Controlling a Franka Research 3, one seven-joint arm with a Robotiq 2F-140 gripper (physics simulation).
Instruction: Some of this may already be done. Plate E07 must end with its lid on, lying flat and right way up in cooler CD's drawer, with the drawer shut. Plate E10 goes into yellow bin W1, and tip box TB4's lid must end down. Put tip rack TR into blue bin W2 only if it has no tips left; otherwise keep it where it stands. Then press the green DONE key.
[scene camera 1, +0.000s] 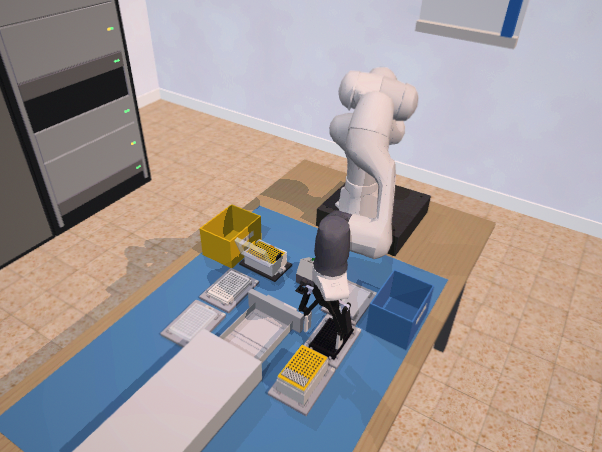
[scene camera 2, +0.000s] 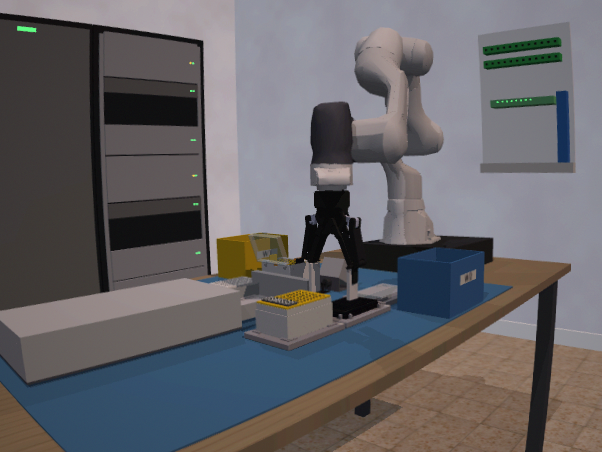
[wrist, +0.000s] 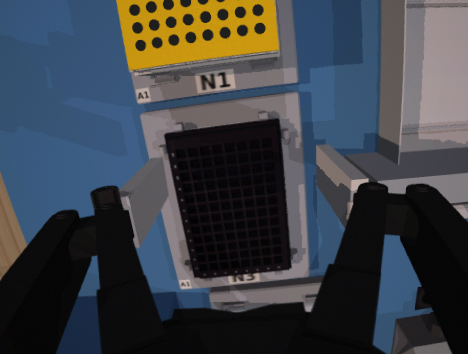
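A black plate (scene camera 1: 325, 339) (scene camera 2: 357, 306) (wrist: 231, 200) lies flat in nest N3; I cannot read which plate it is. My gripper (scene camera 1: 323, 332) (scene camera 2: 332, 289) (wrist: 240, 171) is open and empty, its fingers above and on either side of this plate. Tip rack TR (scene camera 1: 306, 364) (scene camera 2: 295, 312) (wrist: 200, 32) stands on nest N1, with tips in its near rows. The cooler's drawer (scene camera 1: 257, 327) is open. Tip box TB4 (scene camera 1: 262, 261) has its clear lid (scene camera 1: 245, 246) (scene camera 2: 270, 246) raised. Two pale plates (scene camera 1: 230, 286) (scene camera 1: 194, 321) sit in nests at the left; their labels are unreadable.
Yellow bin W1 (scene camera 1: 216, 246) (scene camera 2: 232, 256) stands at the back left, blue bin W2 (scene camera 1: 387, 325) (scene camera 2: 422, 290) at the right. The long white cooler body (scene camera 1: 175, 395) (scene camera 2: 125, 320) is in front. A grey console (scene camera 1: 304, 272) (scene camera 2: 334, 274) stands behind the gripper, partly hidden.
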